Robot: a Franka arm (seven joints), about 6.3 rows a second.
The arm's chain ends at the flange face. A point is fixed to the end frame.
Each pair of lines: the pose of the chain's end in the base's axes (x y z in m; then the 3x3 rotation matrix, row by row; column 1 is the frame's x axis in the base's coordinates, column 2 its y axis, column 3 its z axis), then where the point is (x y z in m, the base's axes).
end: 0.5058 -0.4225 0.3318; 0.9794 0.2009 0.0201; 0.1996 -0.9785 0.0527; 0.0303 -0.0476 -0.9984
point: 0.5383 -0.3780 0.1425
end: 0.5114 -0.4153 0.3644; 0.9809 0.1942 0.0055; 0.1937 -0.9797 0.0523; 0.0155 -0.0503 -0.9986
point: 0.5413 -0.3710 0.1746
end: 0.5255 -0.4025 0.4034; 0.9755 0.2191 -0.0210; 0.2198 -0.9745 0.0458; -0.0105 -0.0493 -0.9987
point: 0.5495 -0.3587 0.2127
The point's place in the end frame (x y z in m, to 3 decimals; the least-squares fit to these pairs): 0.035 -0.028 0.192
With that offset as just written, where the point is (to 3 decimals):
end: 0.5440 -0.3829 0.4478; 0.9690 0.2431 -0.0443; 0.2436 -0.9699 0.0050; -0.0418 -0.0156 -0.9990
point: 0.563 -0.346 0.255
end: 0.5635 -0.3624 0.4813; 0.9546 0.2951 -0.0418; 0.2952 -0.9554 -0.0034; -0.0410 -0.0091 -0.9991
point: 0.581 -0.326 0.288
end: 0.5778 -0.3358 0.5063; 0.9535 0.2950 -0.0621; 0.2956 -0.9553 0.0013; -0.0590 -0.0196 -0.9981
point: 0.591 -0.298 0.313
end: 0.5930 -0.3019 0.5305; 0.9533 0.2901 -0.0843; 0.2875 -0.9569 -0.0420; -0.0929 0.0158 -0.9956
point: 0.602 -0.273 0.336
